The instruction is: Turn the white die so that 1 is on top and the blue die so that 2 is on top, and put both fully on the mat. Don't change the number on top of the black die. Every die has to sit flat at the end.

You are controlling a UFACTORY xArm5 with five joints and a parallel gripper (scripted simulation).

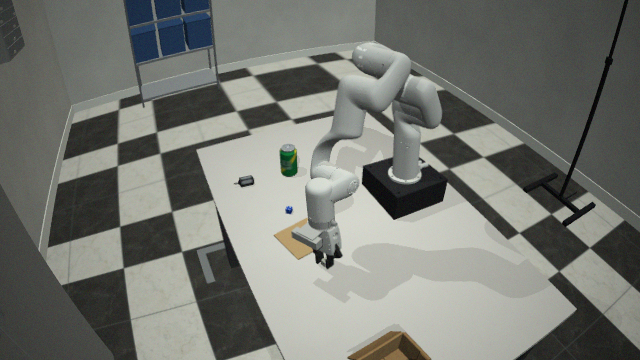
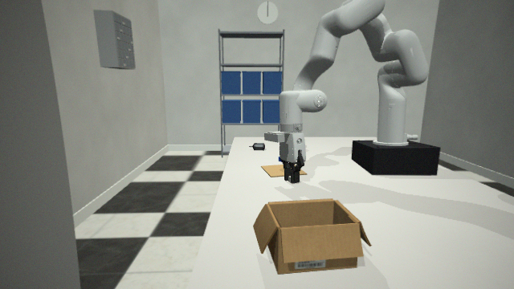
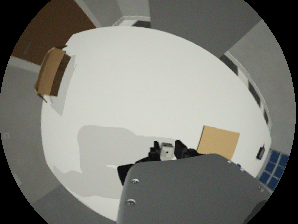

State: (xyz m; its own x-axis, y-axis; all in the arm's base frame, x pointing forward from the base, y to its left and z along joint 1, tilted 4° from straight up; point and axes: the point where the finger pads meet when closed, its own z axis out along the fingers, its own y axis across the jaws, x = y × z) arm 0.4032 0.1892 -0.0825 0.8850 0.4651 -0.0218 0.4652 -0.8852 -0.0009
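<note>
Now: the white die 1 cm below my hand. Round my hand: blue die: 27 cm to the right, 2 cm ahead, 1 cm below; then tan mat: 13 cm to the right, 2 cm below, 2 cm ahead; then black die: 27 cm to the right, 6 cm behind, 1 cm below.
</note>
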